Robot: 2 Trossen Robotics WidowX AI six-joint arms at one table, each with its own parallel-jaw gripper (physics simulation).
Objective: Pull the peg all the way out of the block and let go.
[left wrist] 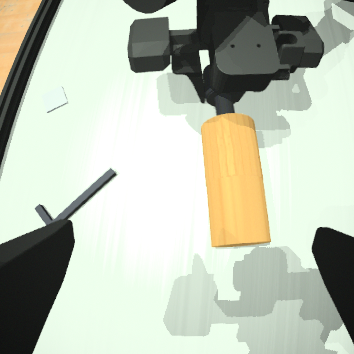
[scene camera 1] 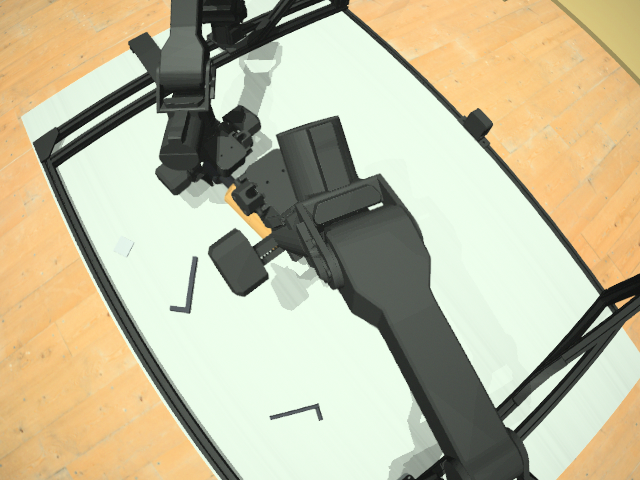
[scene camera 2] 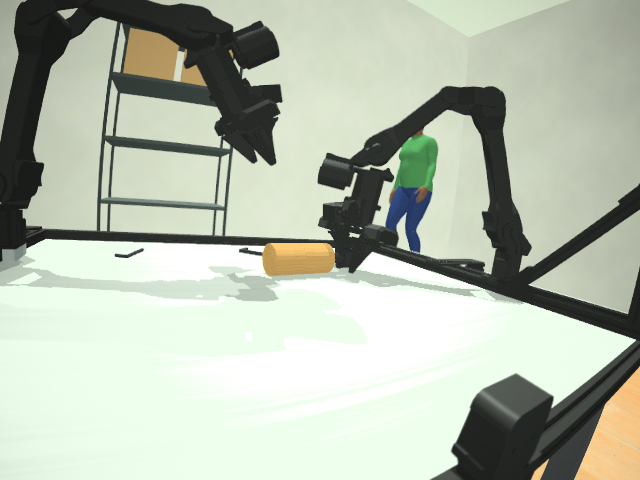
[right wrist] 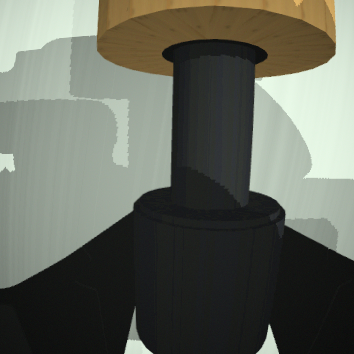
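Seen in the pictures: left gripper, fingertip midpoint: [left wrist: 197, 237] [scene camera 1: 263, 219] [scene camera 2: 263, 163]; right gripper, fingertip midpoint: [left wrist: 218, 99] [scene camera 1: 220, 177] [scene camera 2: 344, 270] [right wrist: 196, 222]; left arm's base, origin of the base link: [scene camera 2: 1, 245]; right arm's base, origin of the base link: [scene camera 1: 226, 36] [scene camera 2: 503, 279].
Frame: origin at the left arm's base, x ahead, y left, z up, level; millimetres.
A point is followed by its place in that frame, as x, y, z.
The block, an orange wooden cylinder [scene camera 1: 250, 219] {500, -115, 25} [scene camera 2: 298, 259] {485, -167, 14} [left wrist: 235, 185] {491, -135, 36} [right wrist: 215, 25] {563, -138, 29}, lies on its side, level, low at the table. The black peg [left wrist: 225, 105] {583, -133, 18} [right wrist: 212, 125] {581, -135, 18} has its slim shaft in the hole in the block's end face, with a stretch of shaft showing between the block and its thick head. My right gripper [scene camera 2: 352, 266] {614, -132, -18} [right wrist: 196, 222] {614, -132, -18} is shut on the peg's thick head. My left gripper [scene camera 2: 264, 162] {435, -96, 171} [left wrist: 197, 237] {435, -96, 171} is open and empty, high above the table; the block's free end lies between its fingertips in the left wrist view. The shaft's inner end is hidden in the block.
Two dark L-shaped marks [scene camera 1: 191, 284] {489, 22, -11} [scene camera 1: 293, 411] {230, 29, -13} and a small pale square [scene camera 1: 124, 246] {622, 78, -16} [left wrist: 55, 99] {621, 76, -16} are on the table [scene camera 1: 232, 361] {351, 49, -19}. Black rails edge it, with a black box [scene camera 1: 478, 122] {385, -568, 29} [scene camera 2: 509, 408] {368, -585, 35} on one rail. A shelf unit [scene camera 2: 165, 146] and a person [scene camera 2: 417, 162] stand beyond.
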